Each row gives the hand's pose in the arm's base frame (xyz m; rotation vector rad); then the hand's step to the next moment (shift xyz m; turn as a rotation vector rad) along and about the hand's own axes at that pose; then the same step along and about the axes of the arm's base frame.
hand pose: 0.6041 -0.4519 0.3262 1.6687 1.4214 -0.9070
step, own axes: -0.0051 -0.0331 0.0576 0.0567 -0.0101 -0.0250
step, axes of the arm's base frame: -0.0361 -0.0498 -0.0256 -0.0014 0.0491 -0.0391
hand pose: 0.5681 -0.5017 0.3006 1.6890 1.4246 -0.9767
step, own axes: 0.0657 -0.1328 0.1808 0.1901 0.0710 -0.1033
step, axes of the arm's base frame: -0.1429 -0.1109 -0.1480 0.1011 0.1670 -0.1172
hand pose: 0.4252 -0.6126 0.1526 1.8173 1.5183 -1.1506
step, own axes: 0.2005 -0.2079 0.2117 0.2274 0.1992 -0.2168
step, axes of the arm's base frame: -0.2556 -0.0123 -0.2505 0.2569 0.2465 -0.1077
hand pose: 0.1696 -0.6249 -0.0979 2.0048 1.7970 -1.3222
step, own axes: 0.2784 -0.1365 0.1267 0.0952 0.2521 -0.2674
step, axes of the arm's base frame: -0.2089 0.1635 -0.2045 0.3411 0.1663 -0.0112
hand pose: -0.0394 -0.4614 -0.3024 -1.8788 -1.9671 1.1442
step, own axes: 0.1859 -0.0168 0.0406 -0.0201 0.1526 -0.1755
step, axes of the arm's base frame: -0.0711 0.1558 -0.0846 0.2288 0.0349 0.0308
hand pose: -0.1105 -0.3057 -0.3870 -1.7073 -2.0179 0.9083
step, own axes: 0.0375 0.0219 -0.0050 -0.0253 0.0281 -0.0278
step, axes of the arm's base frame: 0.0114 0.0390 -0.0161 0.0439 -0.0156 0.0054
